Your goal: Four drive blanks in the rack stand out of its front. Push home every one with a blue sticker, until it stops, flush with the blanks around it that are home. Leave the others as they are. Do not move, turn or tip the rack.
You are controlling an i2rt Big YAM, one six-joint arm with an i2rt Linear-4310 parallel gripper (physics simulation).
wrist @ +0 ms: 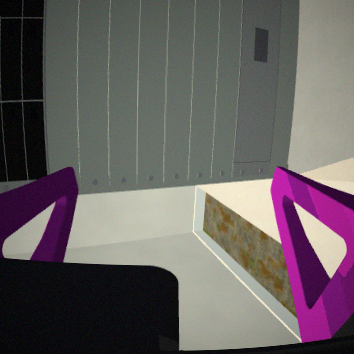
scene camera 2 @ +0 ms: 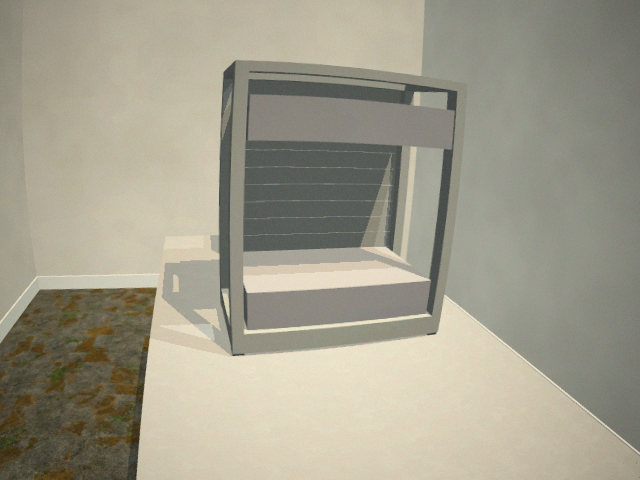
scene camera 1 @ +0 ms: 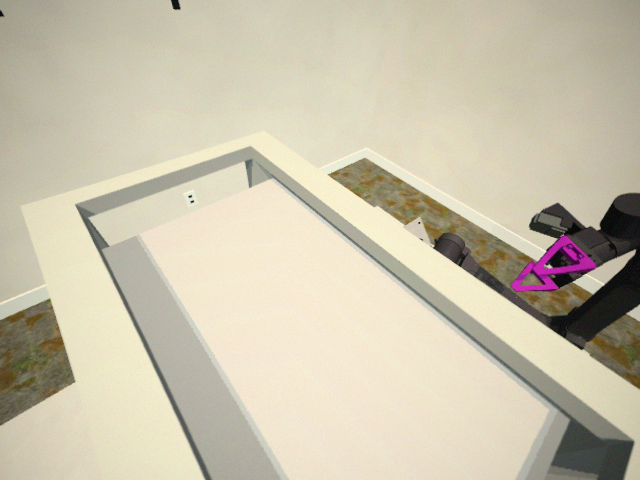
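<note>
The rack (scene camera 1: 51, 248) (scene camera 2: 238, 206) is upright, seen from above in scene camera 1 and as an open frame in scene camera 2. The wrist view faces a grey slatted panel (wrist: 152, 100) with small round dots near its lower edge. At its upper left are black cells (wrist: 11, 60) divided by thin pale lines; whether these are drive blanks I cannot tell. No blue sticker or protruding blank can be made out. My gripper (scene camera 1: 524, 279) (wrist: 173, 177) has magenta fingers, wide open and empty. It is beyond the rack's right side in scene camera 1, apart from it.
Two grey box units (scene camera 2: 351, 121) (scene camera 2: 336, 306) sit high and low in the rack, which stands on a pale table (scene camera 2: 361, 403). Patterned floor (scene camera 1: 356, 180) (scene camera 2: 77, 372) (wrist: 240, 250) lies beside the table. The dark arm (scene camera 1: 610, 294) crosses the right of scene camera 1.
</note>
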